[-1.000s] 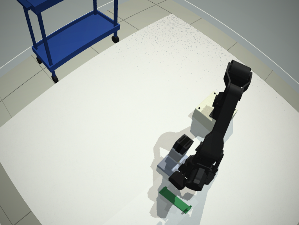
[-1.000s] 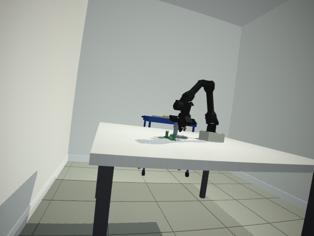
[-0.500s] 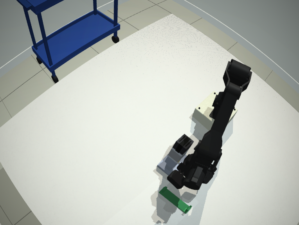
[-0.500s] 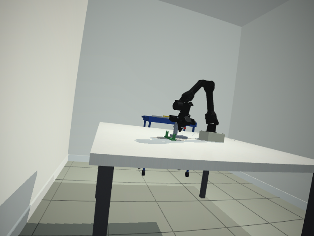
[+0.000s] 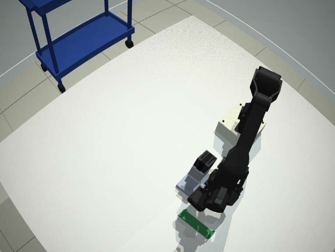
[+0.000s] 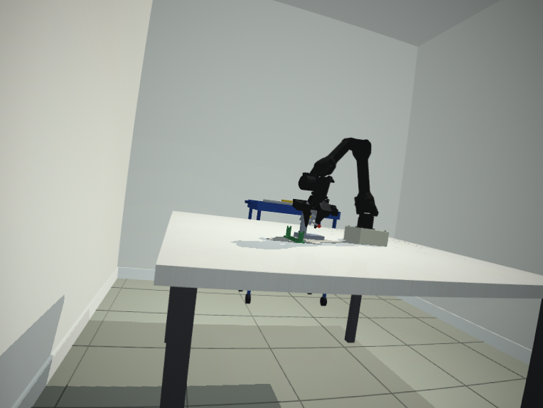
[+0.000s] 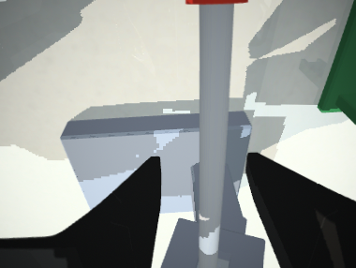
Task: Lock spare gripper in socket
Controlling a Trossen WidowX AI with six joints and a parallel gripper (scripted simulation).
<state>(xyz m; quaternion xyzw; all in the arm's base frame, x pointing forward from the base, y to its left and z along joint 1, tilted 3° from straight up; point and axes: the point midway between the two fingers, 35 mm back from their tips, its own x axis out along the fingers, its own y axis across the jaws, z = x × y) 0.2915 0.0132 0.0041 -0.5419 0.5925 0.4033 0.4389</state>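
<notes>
Now: gripper tip 4 cm to the left of the grey mount and 2 cm past it. Also, from my gripper tip: spare gripper 7 cm above, 4 cm to the right, 2 cm behind; green holder 10 cm ahead, 6 cm to the left, 2 cm below.
</notes>
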